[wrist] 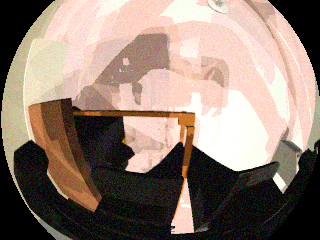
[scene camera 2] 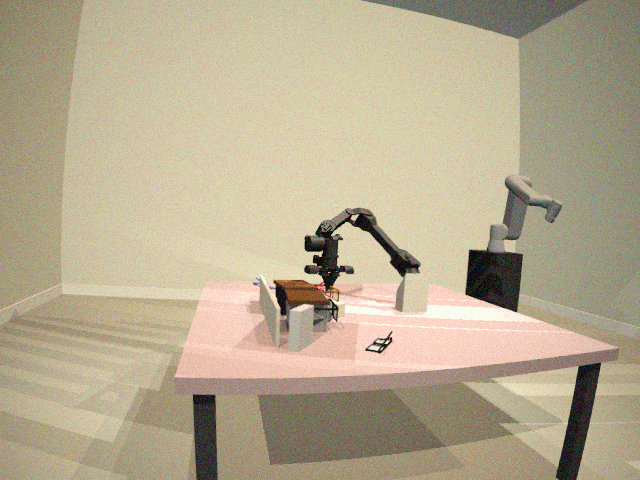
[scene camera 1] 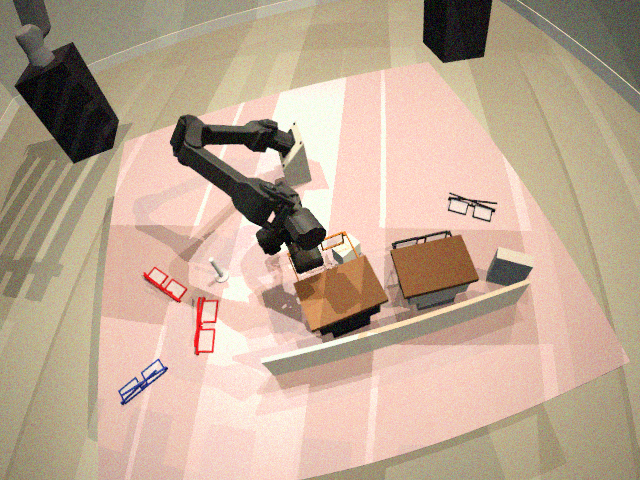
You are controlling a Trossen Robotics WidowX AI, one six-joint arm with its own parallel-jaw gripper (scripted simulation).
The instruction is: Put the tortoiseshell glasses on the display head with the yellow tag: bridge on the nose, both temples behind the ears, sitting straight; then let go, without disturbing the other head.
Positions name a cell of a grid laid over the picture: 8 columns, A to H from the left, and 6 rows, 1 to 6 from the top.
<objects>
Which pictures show the grey block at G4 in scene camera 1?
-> Scene camera 2 and scene camera 1 only.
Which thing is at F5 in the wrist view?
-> My gripper.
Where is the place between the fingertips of my gripper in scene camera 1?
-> D4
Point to a long white wall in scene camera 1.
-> E5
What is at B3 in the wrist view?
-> A long white wall.
</objects>
